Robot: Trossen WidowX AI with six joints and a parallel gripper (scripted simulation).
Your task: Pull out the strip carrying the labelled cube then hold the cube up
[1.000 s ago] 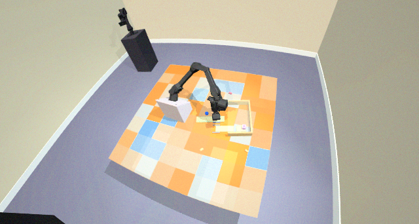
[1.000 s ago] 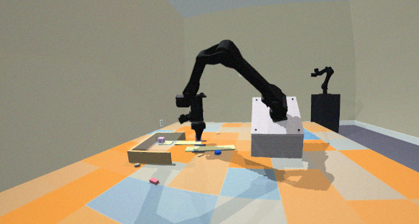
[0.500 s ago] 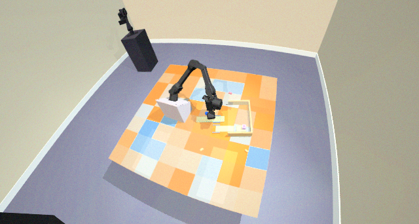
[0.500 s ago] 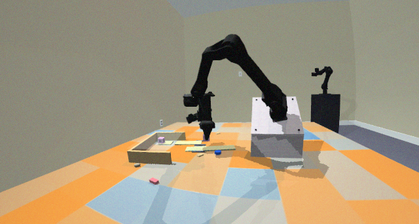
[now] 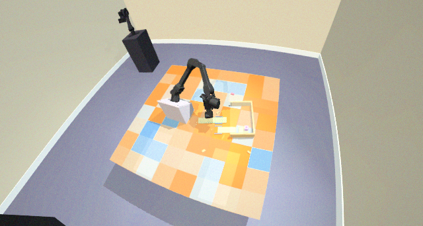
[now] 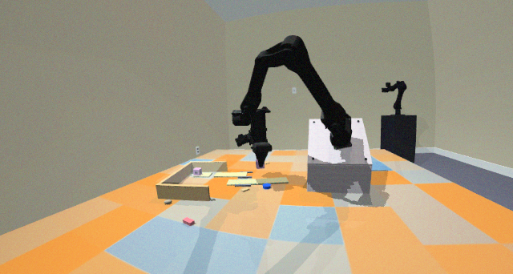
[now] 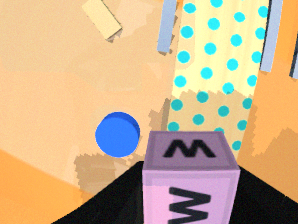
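The blue disc lies 3 cm behind my gripper tip, 4 cm to the left of it and 7 cm below it. From my gripper tip the other things lie so: pink block (15 cm ahead, 30 cm to the left, 7 cm below).
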